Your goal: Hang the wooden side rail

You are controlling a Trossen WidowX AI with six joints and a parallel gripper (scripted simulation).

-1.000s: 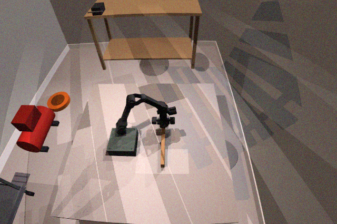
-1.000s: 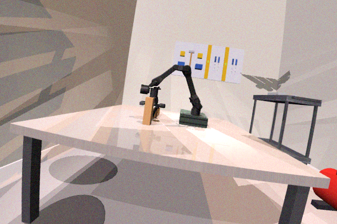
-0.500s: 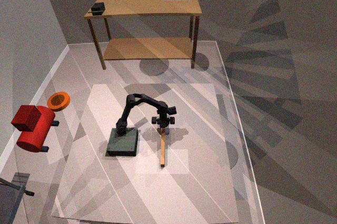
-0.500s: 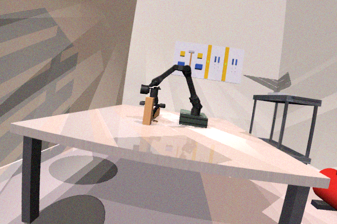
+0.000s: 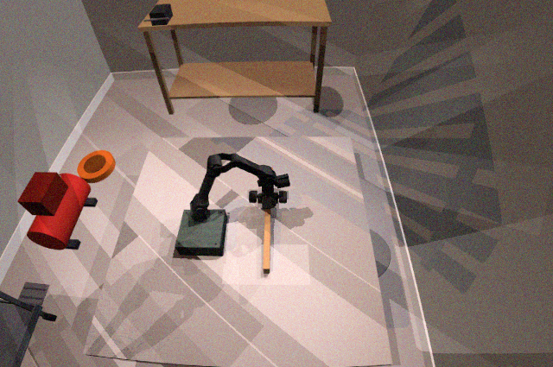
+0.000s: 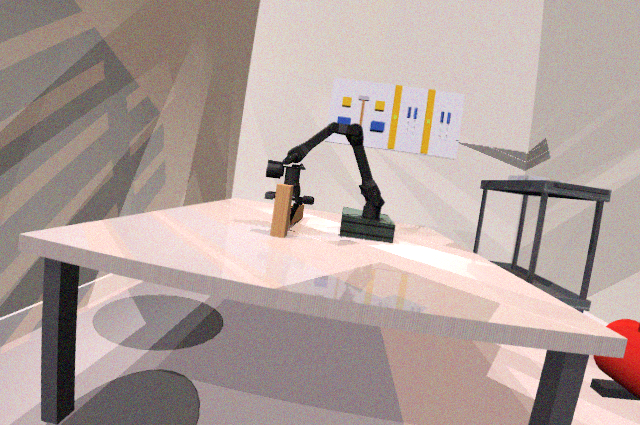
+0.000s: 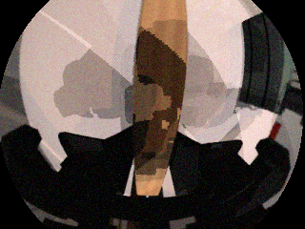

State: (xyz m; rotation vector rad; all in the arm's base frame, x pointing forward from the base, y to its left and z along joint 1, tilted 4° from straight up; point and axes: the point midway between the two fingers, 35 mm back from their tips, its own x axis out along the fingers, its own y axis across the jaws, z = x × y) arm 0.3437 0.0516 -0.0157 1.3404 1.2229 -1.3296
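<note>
The wooden headboard post is 110 mm to the left of my gripper tip, 40 mm above it and 20 mm ahead of it.
</note>
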